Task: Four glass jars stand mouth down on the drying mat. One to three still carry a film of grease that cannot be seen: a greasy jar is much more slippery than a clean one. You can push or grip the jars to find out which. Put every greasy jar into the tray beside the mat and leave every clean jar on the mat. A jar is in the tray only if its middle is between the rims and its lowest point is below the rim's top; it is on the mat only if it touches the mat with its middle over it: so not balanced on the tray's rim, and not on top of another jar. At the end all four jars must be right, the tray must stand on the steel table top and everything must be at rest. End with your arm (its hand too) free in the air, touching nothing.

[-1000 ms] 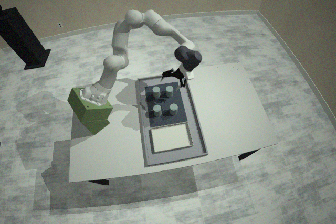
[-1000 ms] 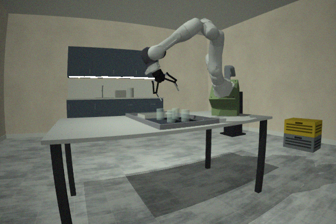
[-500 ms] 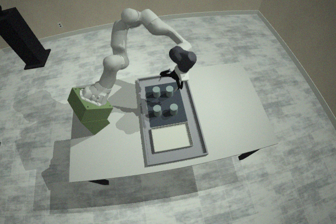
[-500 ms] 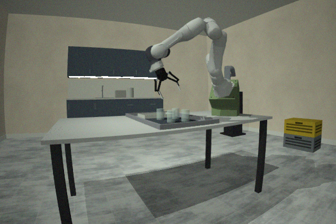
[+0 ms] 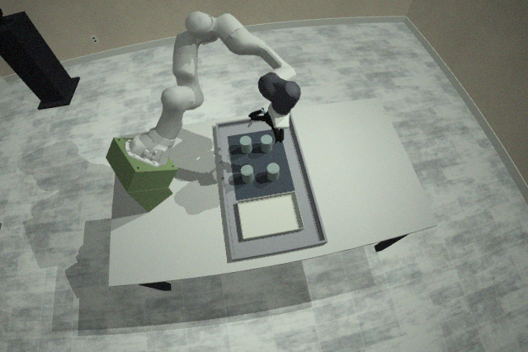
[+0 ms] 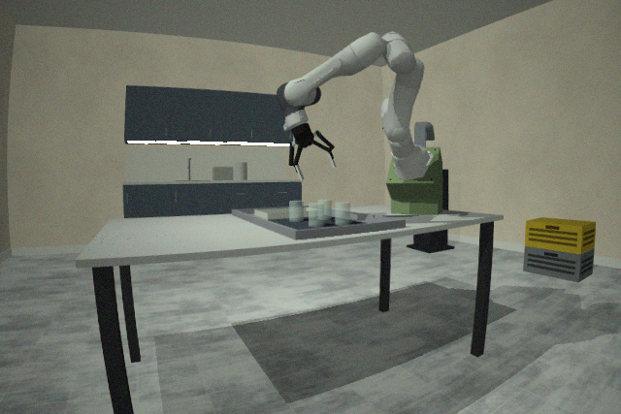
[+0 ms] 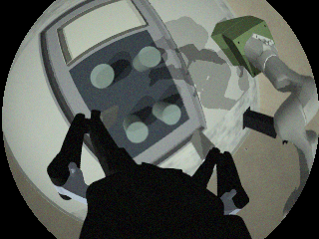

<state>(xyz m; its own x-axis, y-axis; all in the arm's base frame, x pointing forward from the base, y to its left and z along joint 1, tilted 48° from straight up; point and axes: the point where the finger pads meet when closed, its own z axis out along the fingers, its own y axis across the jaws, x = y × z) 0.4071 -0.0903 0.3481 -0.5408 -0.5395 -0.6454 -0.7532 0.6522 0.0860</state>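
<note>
Now: the grey steel surround 220 mm below my hand and 140 mm to the right of it. Round my hand: white tray 350 mm to the right, 210 mm below, 10 mm ahead; then dark drying mat 220 mm below, 30 mm to the right, 20 mm behind.
</note>
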